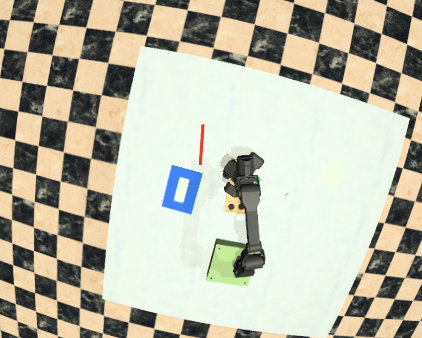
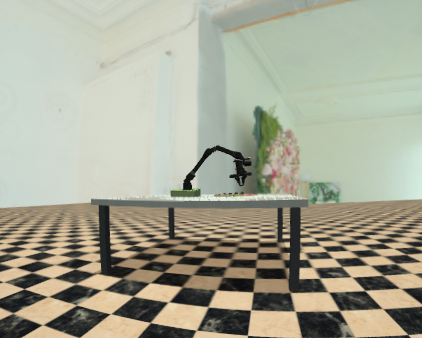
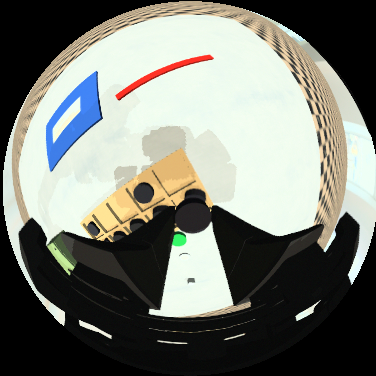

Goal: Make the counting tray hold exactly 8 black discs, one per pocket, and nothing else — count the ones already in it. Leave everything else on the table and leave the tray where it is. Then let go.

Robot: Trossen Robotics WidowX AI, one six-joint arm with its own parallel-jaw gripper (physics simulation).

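Observation:
My gripper is shut on a black disc and holds it above the tan counting tray, over the edge of its far end. Black discs sit in several pockets, including one disc in the row away from the fingers, one disc near the other end and one disc right behind the held disc. An end pocket in the far row is empty. The left finger and the arm hide part of the tray, so the full count does not show.
A green disc lies beside the tray, seen between the fingers. A blue frame and a red stick lie on the tray's other side. The green base is under the arm. A pale yellow patch lies farther right.

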